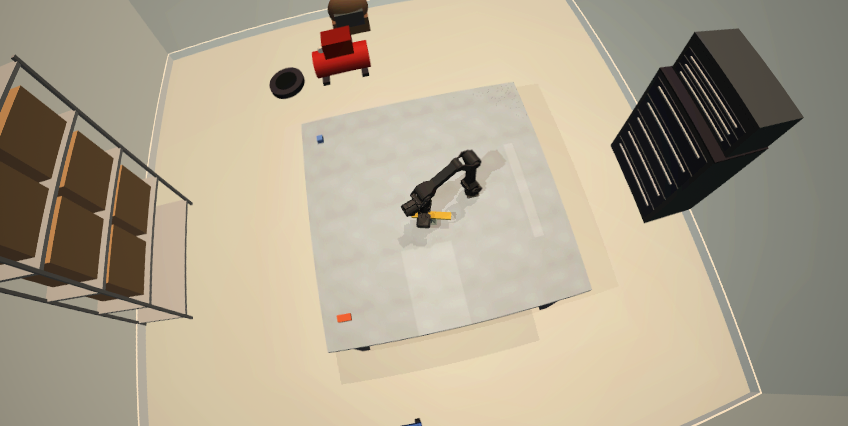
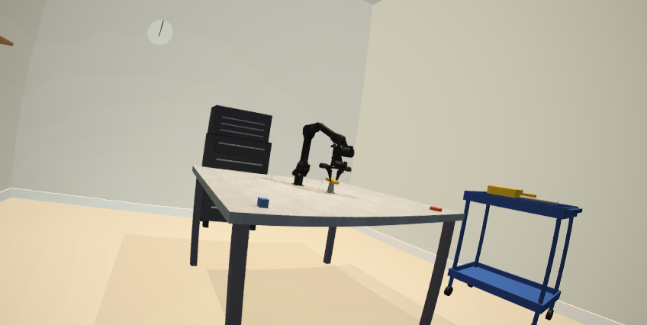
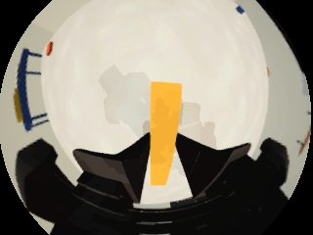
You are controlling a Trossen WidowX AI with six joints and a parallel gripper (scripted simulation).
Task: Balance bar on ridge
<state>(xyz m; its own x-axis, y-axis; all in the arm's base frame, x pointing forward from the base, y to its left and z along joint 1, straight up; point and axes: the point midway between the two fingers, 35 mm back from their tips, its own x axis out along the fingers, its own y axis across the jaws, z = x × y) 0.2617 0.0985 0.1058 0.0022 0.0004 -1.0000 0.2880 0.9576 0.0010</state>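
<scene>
The bar lies 30 mm behind my gripper tip and 10 mm to the left of it. From my gripper tip the other things lie so: small blue cube: 600 mm to the right, 480 mm ahead, 50 mm below; orange block: 480 mm ahead, 400 mm to the left, 60 mm below.
</scene>
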